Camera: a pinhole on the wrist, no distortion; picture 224 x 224 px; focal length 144.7 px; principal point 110.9 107.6 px. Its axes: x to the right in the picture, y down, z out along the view. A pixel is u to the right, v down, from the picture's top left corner.
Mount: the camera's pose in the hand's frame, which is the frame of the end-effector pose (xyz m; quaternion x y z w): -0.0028 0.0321 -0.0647 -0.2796 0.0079 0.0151 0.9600
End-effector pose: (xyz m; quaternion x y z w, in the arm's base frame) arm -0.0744 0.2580 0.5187 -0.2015 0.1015 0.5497 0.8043
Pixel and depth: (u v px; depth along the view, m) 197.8 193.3 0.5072
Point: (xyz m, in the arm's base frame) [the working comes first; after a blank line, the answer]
In the camera's frame: 0.3046 0.3004 0.5072

-0.4981 0.7694 0.4600
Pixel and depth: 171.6 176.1 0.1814
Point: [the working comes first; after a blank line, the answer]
In the camera's frame: 0.0761 0.0859 0.1814

-0.2385 0.4001 0.4842
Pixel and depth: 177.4 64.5 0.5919
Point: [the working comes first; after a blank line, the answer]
In the camera's frame: 0.2720 -0.1763 0.5919

-0.1927 0.7864 0.8367
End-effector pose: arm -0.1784 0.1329 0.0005 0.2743 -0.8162 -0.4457 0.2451
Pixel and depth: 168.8 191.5 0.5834
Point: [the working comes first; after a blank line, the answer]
In the camera's frame: 0.2334 0.3383 0.5834

-0.6420 0.4147 0.4677
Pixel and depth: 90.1 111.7 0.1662
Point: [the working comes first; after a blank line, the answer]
In the camera's frame: -0.0239 0.0047 0.1662

-0.2356 0.2501 0.0685
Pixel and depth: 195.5 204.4 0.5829
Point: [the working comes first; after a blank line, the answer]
In the camera's frame: 0.3408 0.3899 0.5829

-0.7097 0.3469 0.5385
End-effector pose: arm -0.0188 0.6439 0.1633 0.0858 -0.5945 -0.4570 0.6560
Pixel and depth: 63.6 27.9 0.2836
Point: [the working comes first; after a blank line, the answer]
In the camera's frame: -0.0927 -0.1562 0.2836

-0.2064 0.8467 0.2069
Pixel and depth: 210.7 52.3 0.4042
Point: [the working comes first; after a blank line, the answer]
In the camera's frame: 0.2788 -0.1545 0.4042

-0.2942 0.6681 0.5430
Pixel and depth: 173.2 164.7 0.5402
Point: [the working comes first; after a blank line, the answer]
In the camera's frame: 0.2326 0.2132 0.5402

-0.0271 0.8902 0.7305
